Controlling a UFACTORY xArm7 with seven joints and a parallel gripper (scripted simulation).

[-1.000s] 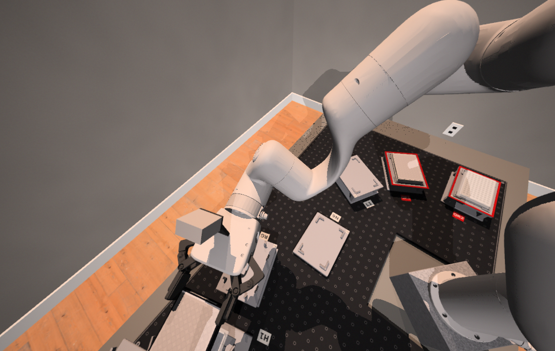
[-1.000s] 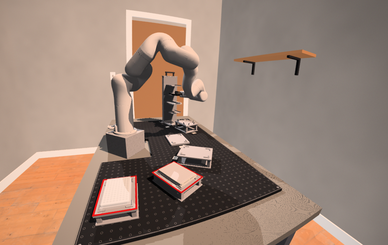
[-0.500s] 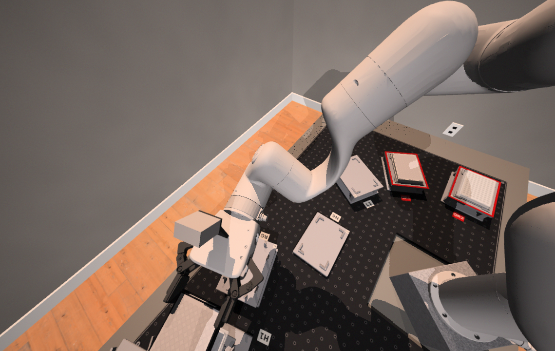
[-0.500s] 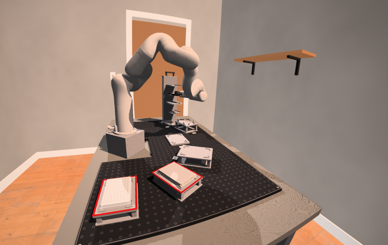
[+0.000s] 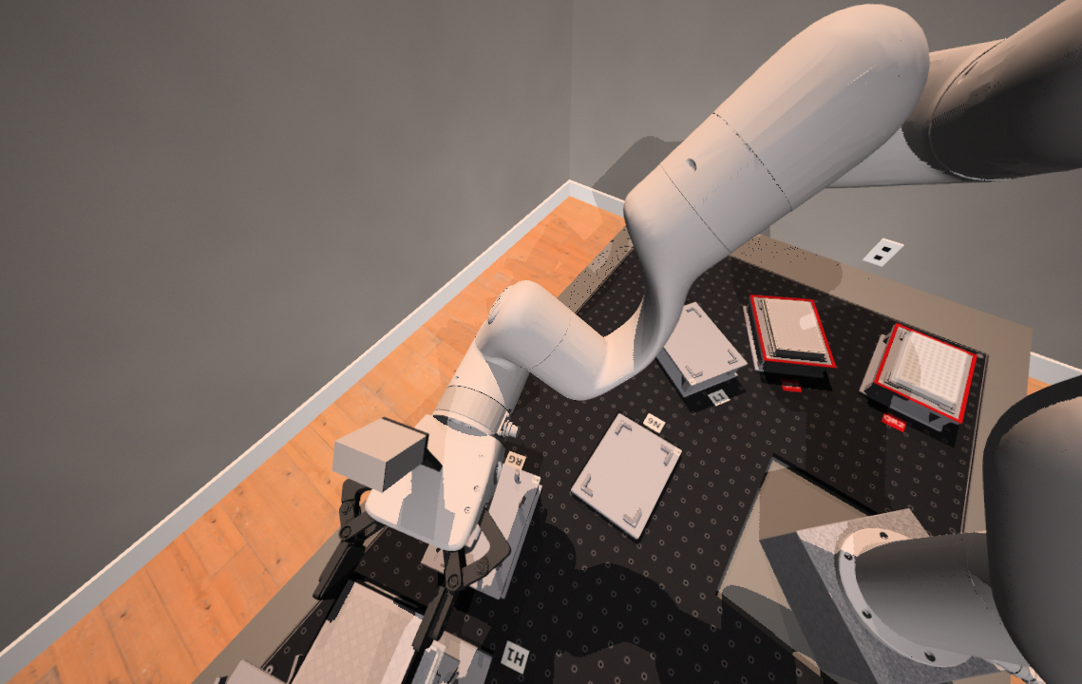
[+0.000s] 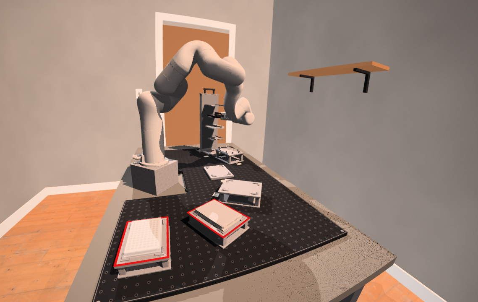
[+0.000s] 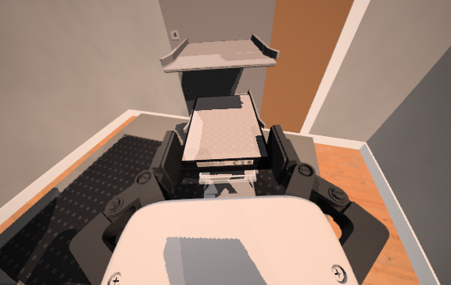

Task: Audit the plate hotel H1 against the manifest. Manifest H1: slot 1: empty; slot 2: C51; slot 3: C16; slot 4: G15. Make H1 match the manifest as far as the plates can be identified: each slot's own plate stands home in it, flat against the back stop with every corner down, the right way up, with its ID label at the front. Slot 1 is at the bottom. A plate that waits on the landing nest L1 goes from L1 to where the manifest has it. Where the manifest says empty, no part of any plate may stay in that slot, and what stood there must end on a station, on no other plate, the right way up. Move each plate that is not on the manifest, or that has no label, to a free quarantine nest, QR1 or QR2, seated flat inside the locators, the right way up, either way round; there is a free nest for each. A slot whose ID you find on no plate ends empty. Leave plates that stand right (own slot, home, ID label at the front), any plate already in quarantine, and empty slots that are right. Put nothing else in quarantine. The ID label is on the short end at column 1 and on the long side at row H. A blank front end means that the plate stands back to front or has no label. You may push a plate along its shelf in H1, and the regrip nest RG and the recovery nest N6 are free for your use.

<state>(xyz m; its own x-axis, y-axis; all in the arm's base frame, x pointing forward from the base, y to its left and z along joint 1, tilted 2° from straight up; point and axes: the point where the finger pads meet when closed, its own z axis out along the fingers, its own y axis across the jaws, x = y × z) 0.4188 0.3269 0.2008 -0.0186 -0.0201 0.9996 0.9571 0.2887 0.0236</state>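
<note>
My hand is 50 mm to the right of the dark plate, 20 mm past it and 20 mm above it. From my hand the other things lie so: clear plate labelled C51: 90 mm below, 80 mm to the left, 20 mm behind; slot tag 4: 130 mm to the left, 100 mm behind, 70 mm above; plate hotel H1: 160 mm to the left, 80 mm below, 50 mm behind.
</note>
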